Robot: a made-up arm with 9 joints. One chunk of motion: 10 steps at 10 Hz.
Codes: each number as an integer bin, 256 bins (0 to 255) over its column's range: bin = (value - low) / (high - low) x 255, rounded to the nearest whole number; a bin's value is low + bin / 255 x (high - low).
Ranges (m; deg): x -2.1..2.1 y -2.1..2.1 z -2.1..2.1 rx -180..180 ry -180..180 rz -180..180
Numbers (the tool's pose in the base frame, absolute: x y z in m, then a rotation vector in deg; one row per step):
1: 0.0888 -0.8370 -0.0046 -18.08 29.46 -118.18
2: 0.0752 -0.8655 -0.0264 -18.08 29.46 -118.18
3: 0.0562 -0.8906 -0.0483 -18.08 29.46 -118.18
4: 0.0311 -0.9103 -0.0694 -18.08 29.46 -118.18
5: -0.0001 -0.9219 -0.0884 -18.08 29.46 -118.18
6: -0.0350 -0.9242 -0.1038 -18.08 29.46 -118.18
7: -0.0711 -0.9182 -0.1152 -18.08 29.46 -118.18
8: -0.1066 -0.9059 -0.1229 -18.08 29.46 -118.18
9: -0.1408 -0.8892 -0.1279 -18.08 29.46 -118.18
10: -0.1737 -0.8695 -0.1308 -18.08 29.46 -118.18
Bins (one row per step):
1: 133 77 127 115 148 44
2: 132 75 126 115 148 44
3: 131 73 125 115 148 44
4: 129 72 123 115 148 44
5: 127 72 122 115 148 44
6: 125 71 121 115 148 44
7: 123 72 121 115 148 44
8: 121 72 120 115 148 44
9: 119 74 120 115 148 44
10: 117 75 120 115 148 44

